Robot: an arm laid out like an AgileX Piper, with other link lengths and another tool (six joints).
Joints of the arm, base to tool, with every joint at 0 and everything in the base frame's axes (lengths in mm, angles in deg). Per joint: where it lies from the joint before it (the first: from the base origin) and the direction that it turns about. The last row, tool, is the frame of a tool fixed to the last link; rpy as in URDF.
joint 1: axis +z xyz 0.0 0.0 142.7
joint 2: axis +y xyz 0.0 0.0 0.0
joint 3: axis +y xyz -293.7 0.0 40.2
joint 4: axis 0.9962 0 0.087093 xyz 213.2 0.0 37.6
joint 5: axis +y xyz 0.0 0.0 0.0
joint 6: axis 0.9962 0 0.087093 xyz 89.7 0.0 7.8
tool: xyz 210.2 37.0 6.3 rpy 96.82 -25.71 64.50
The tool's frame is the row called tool.
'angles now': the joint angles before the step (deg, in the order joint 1, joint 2, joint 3, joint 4, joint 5, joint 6). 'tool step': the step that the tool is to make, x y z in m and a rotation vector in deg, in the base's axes. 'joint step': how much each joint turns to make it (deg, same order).
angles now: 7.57 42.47 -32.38 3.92 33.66 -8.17
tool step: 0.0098 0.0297 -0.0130 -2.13 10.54 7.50
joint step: 3.03 14.46 -10.51 3.85 7.21 -6.06
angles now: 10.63 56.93 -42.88 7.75 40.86 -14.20
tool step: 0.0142 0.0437 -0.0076 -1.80 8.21 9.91
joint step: 5.24 14.83 -12.67 2.96 6.91 -5.10
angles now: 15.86 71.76 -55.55 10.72 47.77 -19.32
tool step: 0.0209 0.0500 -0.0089 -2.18 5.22 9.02
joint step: 6.59 14.47 -14.29 0.21 5.81 -1.62
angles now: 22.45 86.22 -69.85 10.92 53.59 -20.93
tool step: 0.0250 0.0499 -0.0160 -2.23 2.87 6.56
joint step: 5.72 13.70 -14.88 -1.06 4.77 0.22
